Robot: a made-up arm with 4 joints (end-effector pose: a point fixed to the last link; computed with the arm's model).
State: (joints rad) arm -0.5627 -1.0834 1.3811 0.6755
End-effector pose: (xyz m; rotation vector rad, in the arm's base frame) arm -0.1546 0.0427 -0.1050 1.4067 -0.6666 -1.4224
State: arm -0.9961 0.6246 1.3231 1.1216
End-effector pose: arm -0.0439 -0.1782 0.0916 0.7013 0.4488 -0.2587
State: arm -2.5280 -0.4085 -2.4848 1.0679
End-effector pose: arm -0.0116 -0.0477 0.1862 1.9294 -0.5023 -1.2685
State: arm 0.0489 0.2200 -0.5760 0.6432
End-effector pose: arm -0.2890 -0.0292 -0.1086 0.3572 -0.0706 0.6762
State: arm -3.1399 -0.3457 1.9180 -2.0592
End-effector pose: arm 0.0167 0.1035 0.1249 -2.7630 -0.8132 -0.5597
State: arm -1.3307 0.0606 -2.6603 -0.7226
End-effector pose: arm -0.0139 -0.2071 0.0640 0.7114 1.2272 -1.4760
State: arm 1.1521 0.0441 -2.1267 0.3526
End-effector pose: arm -0.3211 0.2525 -0.0830 -0.2526 -0.6904 0.6613
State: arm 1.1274 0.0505 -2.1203 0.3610
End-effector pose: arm -0.3238 0.2465 -0.0879 -0.2557 -0.6920 0.6846
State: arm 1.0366 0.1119 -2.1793 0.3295
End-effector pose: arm -0.3371 0.2173 -0.1174 -0.3915 -0.7760 0.8163
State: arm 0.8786 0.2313 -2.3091 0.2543
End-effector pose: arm -0.3492 0.1534 -0.1667 -0.6550 -0.9666 1.0565
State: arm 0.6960 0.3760 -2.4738 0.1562
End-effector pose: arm -0.3402 0.0654 -0.2101 -0.9456 -1.2440 1.3313
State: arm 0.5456 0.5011 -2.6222 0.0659
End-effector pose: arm -0.3121 -0.0111 -0.2304 -1.1550 -1.5350 1.5498
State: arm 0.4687 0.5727 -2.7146 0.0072
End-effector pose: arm -0.2892 -0.0500 -0.2351 -1.2539 -1.7343 1.6556
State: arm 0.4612 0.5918 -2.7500 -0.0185
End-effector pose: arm -0.2830 -0.0561 -0.2366 -1.2861 -1.8060 1.6644
